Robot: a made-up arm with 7 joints.
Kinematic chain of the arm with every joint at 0, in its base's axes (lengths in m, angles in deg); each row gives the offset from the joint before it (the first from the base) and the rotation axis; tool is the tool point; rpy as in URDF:
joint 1: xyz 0 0 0.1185 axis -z
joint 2: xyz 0 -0.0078 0.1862 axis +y
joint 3: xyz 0 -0.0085 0.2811 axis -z
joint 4: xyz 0 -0.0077 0.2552 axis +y
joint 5: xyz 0 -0.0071 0.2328 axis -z
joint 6: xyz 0 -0.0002 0.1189 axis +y
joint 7: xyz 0 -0.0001 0.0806 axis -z
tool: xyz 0 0 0 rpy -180 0 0
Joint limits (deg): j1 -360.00..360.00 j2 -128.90..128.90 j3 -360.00..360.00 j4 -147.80..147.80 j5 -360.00..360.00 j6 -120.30..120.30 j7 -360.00..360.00
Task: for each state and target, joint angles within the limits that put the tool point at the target. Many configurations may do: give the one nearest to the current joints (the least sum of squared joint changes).
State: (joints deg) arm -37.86 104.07 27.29 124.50 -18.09 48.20 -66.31
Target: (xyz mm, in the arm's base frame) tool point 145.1 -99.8 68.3
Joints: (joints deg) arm -23.20 115.58 37.44 140.26 -14.77 45.87 -66.31
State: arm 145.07 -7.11 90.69 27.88 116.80 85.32 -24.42
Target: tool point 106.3 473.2 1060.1
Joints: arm 124.78 -25.35 89.56 31.25 116.05 72.80 -24.42
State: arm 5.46 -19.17 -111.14 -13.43 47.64 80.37 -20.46
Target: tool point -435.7 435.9 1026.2
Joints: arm 42.40 -42.87 -114.13 -2.03 45.24 43.43 -20.46
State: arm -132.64 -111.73 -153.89 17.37 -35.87 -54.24 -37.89
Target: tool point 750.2 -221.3 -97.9
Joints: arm -171.77 -104.57 -161.71 44.44 -37.31 -67.89 -37.89
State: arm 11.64 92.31 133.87 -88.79 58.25 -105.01 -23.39
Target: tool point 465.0 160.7 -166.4
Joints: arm 2.26 110.64 135.78 -73.65 61.37 -98.89 -23.39
